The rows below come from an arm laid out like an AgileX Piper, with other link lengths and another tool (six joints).
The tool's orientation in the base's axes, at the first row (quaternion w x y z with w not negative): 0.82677, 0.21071, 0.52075, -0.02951
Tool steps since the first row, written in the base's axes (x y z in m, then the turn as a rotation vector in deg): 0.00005, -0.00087, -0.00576, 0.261, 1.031, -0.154; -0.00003, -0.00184, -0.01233, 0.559, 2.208, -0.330; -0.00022, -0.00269, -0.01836, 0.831, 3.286, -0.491; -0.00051, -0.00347, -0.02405, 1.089, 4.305, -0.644; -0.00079, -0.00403, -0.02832, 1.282, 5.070, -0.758; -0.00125, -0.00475, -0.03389, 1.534, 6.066, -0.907; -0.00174, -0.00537, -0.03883, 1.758, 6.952, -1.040; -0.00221, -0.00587, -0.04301, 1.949, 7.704, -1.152; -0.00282, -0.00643, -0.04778, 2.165, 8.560, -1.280; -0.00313, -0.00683, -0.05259, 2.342, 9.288, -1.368
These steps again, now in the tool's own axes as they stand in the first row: 0.00491, -0.00261, -0.00175, 0.429, 0.959, -0.226; 0.01044, -0.00560, -0.00388, 0.920, 2.053, -0.484; 0.01548, -0.00834, -0.00594, 1.369, 3.055, -0.722; 0.02018, -0.01093, -0.00799, 1.794, 4.003, -0.946; 0.02369, -0.01287, -0.00959, 2.112, 4.714, -1.114; 0.02822, -0.01542, -0.01176, 2.527, 5.640, -1.333; 0.03221, -0.01769, -0.01376, 2.896, 6.464, -1.528; 0.03556, -0.01959, -0.01551, 3.210, 7.163, -1.692; 0.03935, -0.02178, -0.01758, 3.566, 7.959, -1.880; 0.04335, -0.02376, -0.01946, 3.848, 8.641, -2.039
